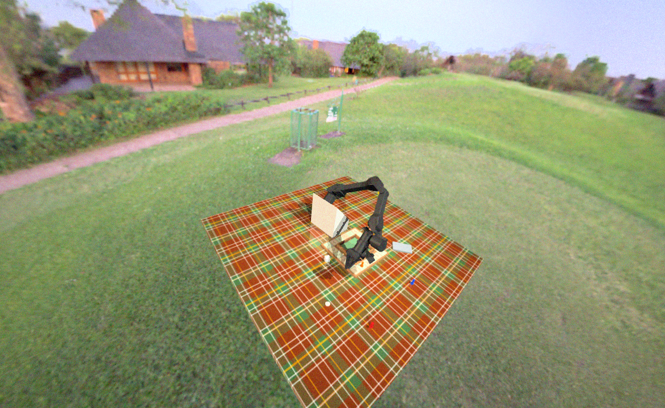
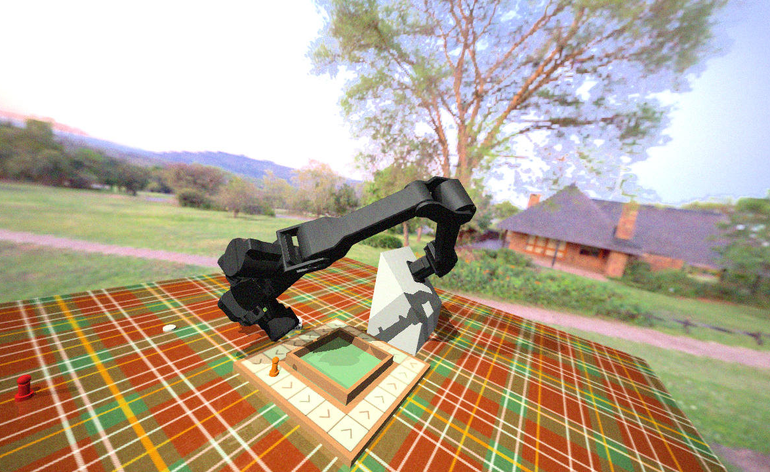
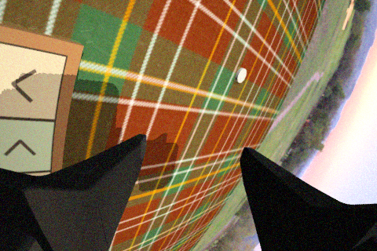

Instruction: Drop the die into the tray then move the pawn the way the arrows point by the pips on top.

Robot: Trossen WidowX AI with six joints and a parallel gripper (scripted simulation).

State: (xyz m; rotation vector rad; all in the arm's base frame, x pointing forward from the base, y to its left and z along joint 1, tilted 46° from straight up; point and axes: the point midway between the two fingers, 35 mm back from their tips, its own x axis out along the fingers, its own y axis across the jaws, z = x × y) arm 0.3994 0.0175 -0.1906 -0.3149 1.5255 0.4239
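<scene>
Now: gripper tip 150 mm past the white die, 70 mm above it and 10 mm to the left of it. The rest, counted from my gripper tip: orange pawn 130 mm to the left, 60 mm below, 20 mm behind; small white disc 150 mm to the right, 80 mm below, 70 mm ahead; green dice tray 180 mm to the left, 140 mm behind, 80 mm below.
</scene>
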